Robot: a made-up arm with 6 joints.
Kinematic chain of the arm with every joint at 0, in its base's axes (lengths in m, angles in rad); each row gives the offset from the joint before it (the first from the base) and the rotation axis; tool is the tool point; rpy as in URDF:
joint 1: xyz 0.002 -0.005 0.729 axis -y
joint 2: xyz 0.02 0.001 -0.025 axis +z
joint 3: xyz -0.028 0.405 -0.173 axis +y
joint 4: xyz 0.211 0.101 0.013 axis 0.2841 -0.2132 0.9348
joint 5: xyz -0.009 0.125 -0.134 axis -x
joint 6: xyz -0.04 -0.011 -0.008 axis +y
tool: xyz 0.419 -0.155 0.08 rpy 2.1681 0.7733 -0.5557
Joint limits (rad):
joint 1: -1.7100..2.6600
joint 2: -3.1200..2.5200
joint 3: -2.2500..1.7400
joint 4: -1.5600..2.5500
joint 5: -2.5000..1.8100
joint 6: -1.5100..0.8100
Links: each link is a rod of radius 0.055 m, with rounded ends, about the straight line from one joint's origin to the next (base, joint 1, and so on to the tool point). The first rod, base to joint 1, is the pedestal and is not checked.
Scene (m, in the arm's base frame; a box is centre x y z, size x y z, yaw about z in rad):
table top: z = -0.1
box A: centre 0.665 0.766 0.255 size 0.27 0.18 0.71 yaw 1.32
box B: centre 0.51 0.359 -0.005 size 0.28 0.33 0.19 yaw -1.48
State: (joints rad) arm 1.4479 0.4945 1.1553 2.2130 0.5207 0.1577
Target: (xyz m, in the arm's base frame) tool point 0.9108 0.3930 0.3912
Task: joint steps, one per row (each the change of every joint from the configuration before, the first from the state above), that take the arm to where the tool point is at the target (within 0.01 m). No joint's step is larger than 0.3 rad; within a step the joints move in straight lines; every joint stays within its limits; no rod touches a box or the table.
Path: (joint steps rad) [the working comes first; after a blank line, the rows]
Joints at the target: 2.1962 1.0708 1.3571 1.6119 0.4174 0.7581
Straight joint move there: touches box A.

1: 0.2136 0.2366 0.0289 -0.1027 -0.0140 0.0884
2: 0.2136 0.2366 0.0288 -0.1026 -0.0140 0.0885
3: 0.2136 0.2367 0.0289 -0.1027 -0.0140 0.0884
4: 0.2135 0.2366 0.0289 -0.1027 -0.0141 0.0884
5: -0.0530 -0.1851 0.0431 -0.0952 -0.0236 0.1233
6: -0.0530 -0.1851 0.0432 -0.0952 -0.0236 0.1234

